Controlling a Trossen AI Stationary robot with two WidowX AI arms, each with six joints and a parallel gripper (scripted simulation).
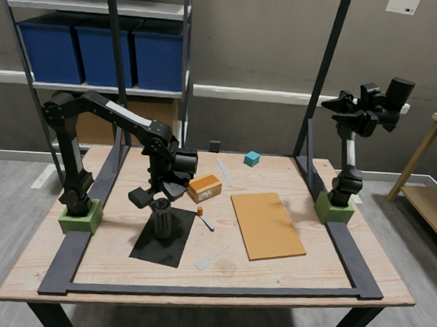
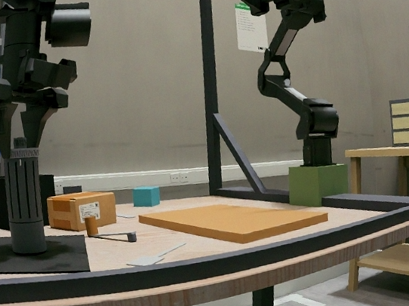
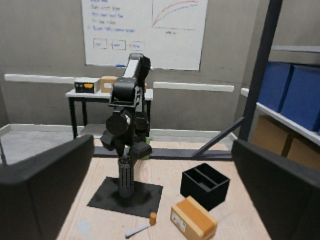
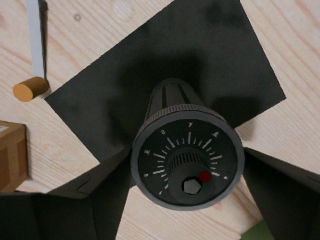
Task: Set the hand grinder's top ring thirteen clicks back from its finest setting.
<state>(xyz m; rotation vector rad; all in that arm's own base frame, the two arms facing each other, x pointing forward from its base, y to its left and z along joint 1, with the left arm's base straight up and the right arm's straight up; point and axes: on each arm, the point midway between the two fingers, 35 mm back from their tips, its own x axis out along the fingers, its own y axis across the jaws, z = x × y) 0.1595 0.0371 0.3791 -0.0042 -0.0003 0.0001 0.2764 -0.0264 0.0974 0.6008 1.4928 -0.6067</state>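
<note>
Now: right hand 30 mm above the top ring. Round my right hand: dark hand grinder (10 mm ahead, 60 mm below); then crank (50 mm behind, 150 mm to the left, 160 mm below); then black mat (10 mm to the left, 170 mm below).
</note>
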